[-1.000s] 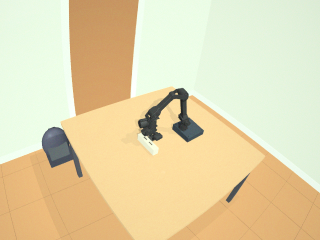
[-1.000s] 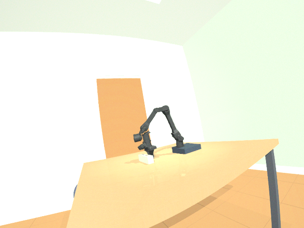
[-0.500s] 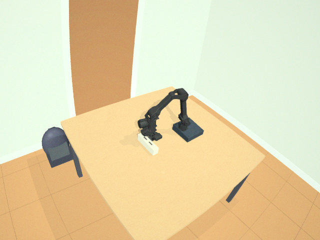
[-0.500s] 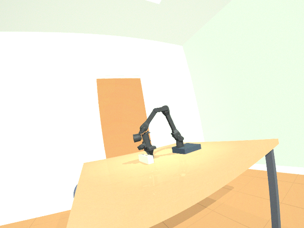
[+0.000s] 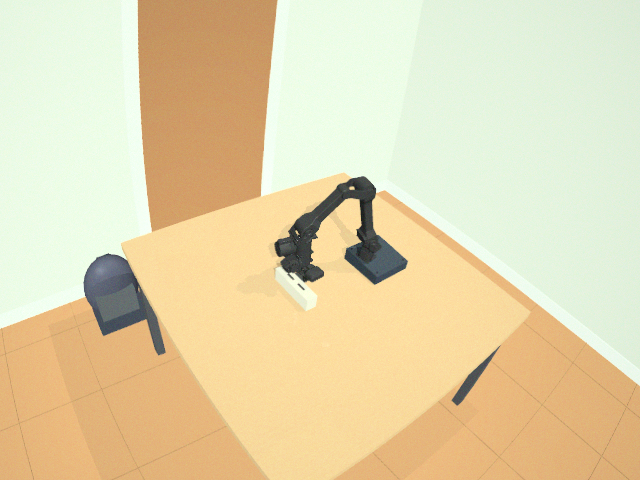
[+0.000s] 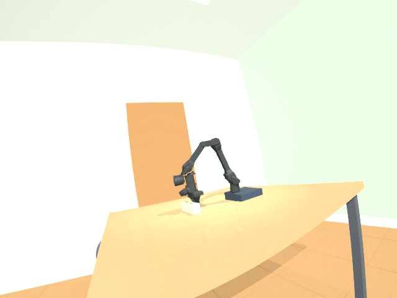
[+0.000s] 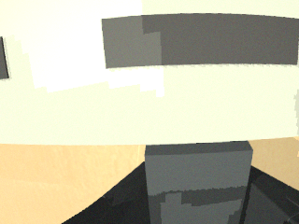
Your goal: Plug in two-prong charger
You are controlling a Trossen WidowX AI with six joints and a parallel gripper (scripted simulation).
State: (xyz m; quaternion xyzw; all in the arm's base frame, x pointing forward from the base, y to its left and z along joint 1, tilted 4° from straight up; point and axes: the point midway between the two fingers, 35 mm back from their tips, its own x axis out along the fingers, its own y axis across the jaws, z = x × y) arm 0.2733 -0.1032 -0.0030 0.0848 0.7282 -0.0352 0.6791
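My gripper tip is now 2 cm short of the black two-prong charger and 1 cm below it.
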